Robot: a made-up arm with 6 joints.
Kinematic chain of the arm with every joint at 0, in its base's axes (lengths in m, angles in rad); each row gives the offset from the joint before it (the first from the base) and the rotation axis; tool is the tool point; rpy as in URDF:
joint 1: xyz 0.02 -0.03 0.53 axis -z
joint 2: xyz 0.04 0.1 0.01 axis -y
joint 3: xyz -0.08 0 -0.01 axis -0.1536 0.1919 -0.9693
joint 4: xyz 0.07 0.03 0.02 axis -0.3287 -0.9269 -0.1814
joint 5: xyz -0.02 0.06 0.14 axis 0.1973 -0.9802 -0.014
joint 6: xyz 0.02 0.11 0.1 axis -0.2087 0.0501 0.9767
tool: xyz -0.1 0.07 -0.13 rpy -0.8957 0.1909 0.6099
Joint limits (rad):
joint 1: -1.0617..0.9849
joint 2: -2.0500..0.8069
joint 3: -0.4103..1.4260
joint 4: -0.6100..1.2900
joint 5: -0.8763..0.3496
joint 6: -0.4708..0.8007
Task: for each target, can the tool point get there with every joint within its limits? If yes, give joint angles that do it. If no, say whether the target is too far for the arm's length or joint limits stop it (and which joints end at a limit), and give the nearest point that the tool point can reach.
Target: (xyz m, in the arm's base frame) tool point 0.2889 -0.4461 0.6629
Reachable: no: joint limits stop it (at a limit: joint 1, joint 3, joint 4, joint 5, joint 6) | nearest point 0.2475 -0.2552 0.6138 | short by 0.201 m
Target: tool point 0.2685 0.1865 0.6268
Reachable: yes | joints 0.3866 0.3054 1.0573 0.2363 -0.5195 0.1800
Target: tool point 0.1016 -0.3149 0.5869
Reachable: no: joint limits stop it (at a limit: joint 1, joint 3, joint 4, joint 5, joint 6) | nearest point 0.2042 -0.2239 0.5832 | short by 0.137 m
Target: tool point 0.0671 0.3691 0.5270
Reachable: yes | joints -0.2085 -0.7507 0.5678 0.2491 -0.2466 -0.2680
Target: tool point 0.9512 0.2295 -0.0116
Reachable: no: too far | nearest point 0.4198 0.0814 0.4034 | short by 0.690 m
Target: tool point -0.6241 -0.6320 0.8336
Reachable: no: too far | nearest point -0.3411 -0.1041 0.6337 | short by 0.631 m
